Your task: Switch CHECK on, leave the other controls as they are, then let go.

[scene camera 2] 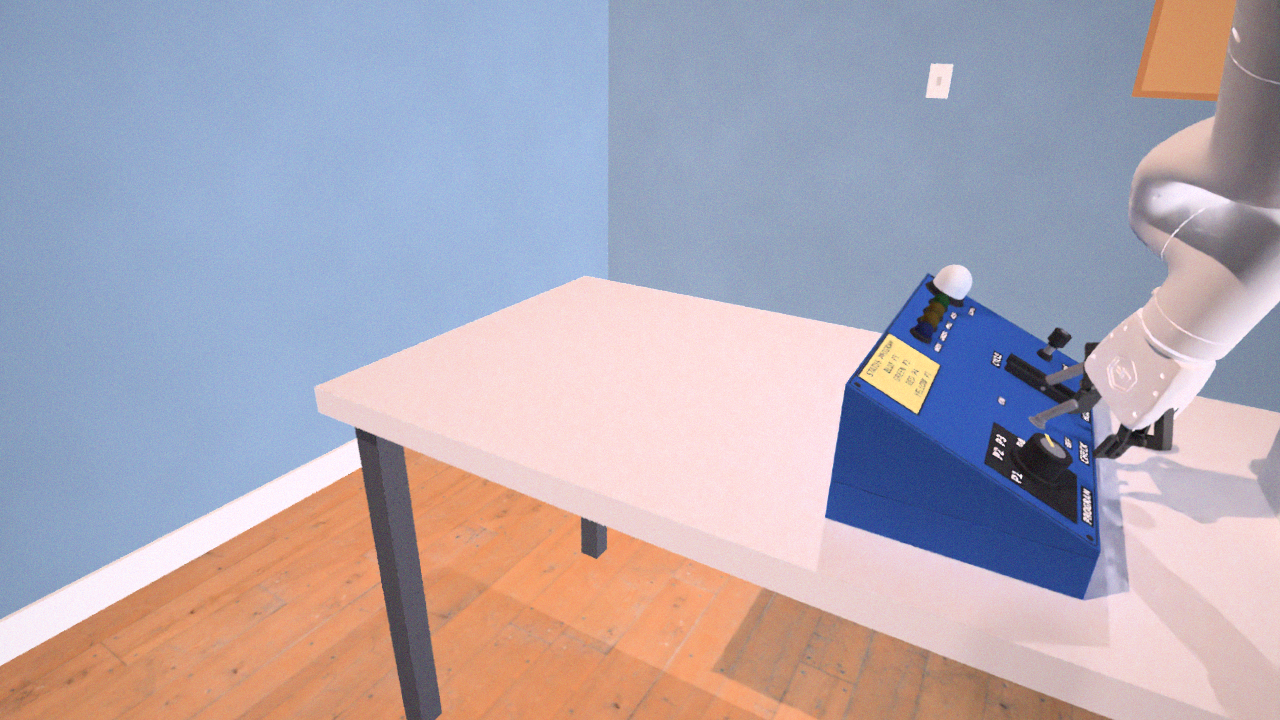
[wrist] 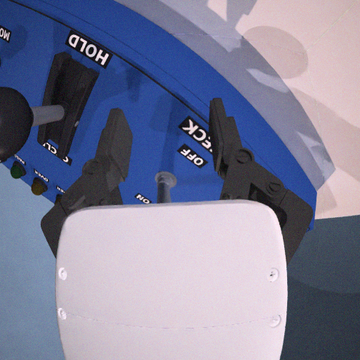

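Note:
The blue control panel (scene camera 2: 948, 420) (wrist: 145, 100) stands on the table. The CHECK lever (scene camera 2: 1054, 413) (wrist: 164, 186) is a grey rod; in the wrist view its base is between the OFF label (wrist: 192, 156) and the ON label (wrist: 143, 198). The gripper housing hides its tip there, and I cannot tell for sure which way it leans. The CHECK label (scene camera 2: 1083, 452) (wrist: 188, 126) is partly covered by a finger in the wrist view. My gripper (scene camera 2: 1093, 422) (wrist: 167, 116) is open and empty, low at the panel's lower edge, with the lever's base line between its fingers.
The HOLD/CYCLE lever (wrist: 47, 115) with its black ball is beside one finger. A round program knob (scene camera 2: 1045, 456) and a small black knob (scene camera 2: 1058, 338) stand on the panel. A white dome (scene camera 2: 952, 282) and coloured lamps (scene camera 2: 932, 315) are at its top. The table (scene camera 2: 590, 394) extends left.

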